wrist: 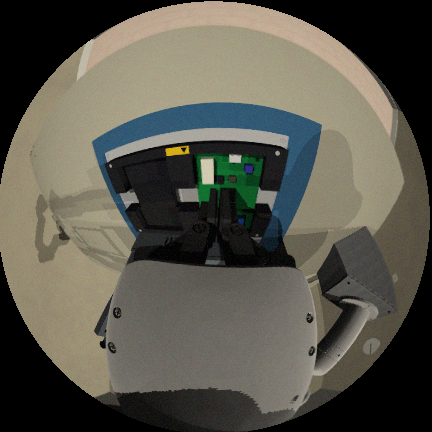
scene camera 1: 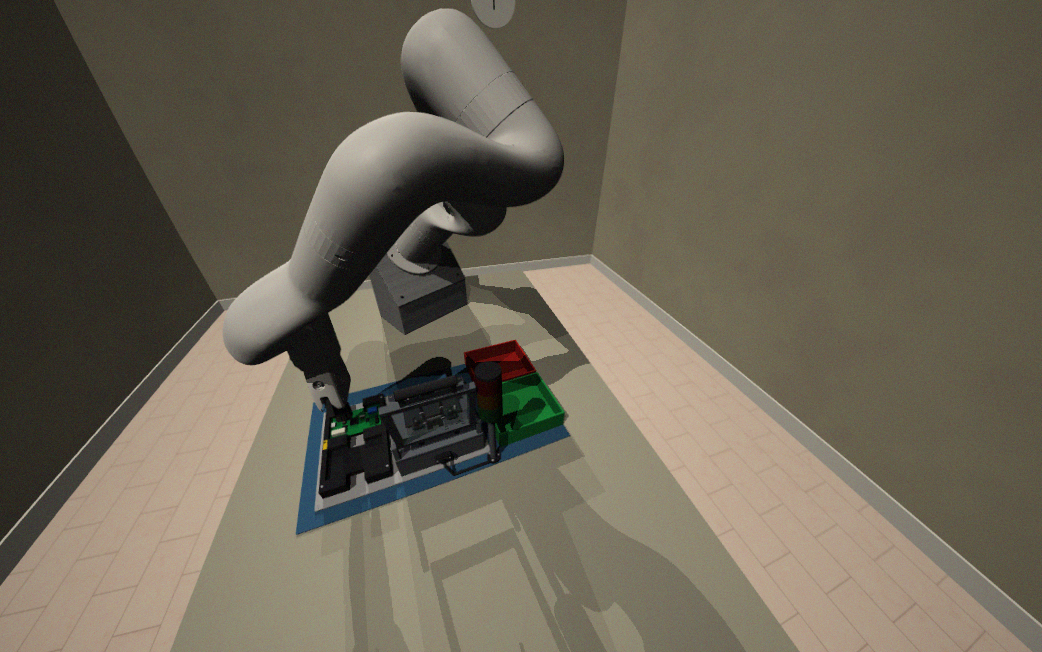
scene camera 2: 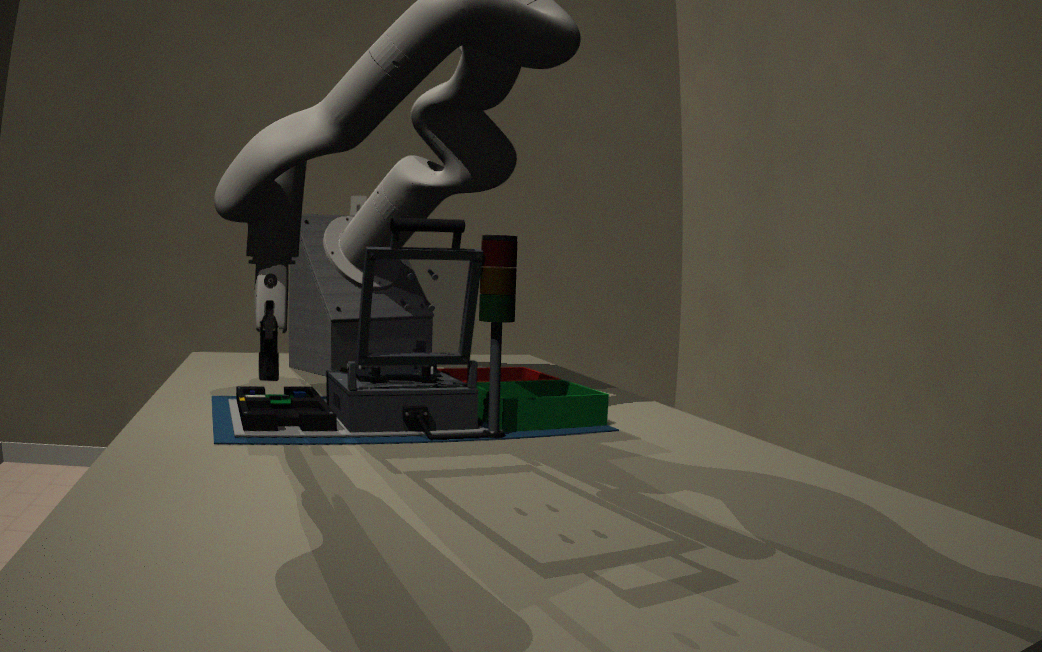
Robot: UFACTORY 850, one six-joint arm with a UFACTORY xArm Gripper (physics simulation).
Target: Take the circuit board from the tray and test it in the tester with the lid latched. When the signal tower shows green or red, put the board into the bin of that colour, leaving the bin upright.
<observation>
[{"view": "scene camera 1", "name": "my gripper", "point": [345, 418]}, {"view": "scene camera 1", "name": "green circuit board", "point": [363, 418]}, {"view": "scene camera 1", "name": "green bin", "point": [529, 408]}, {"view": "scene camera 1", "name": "red bin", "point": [514, 363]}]
</observation>
